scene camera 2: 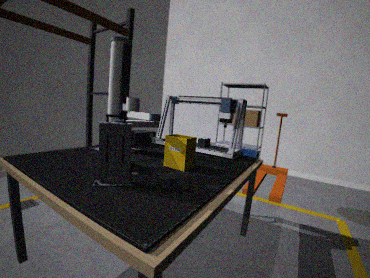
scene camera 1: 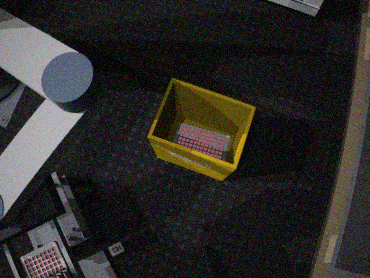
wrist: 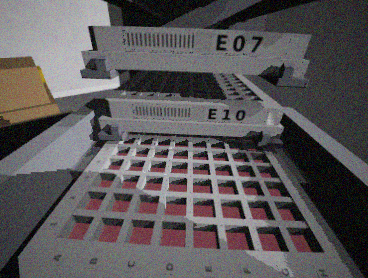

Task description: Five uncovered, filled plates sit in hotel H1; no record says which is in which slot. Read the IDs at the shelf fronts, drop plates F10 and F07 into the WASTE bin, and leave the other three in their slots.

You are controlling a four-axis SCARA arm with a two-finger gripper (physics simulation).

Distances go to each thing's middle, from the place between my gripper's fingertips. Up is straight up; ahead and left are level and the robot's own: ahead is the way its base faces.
My gripper is now 90 mm short of the hotel H1 [scene camera 2: 114, 168], 80 mm to the left of it and 20 mm above it.
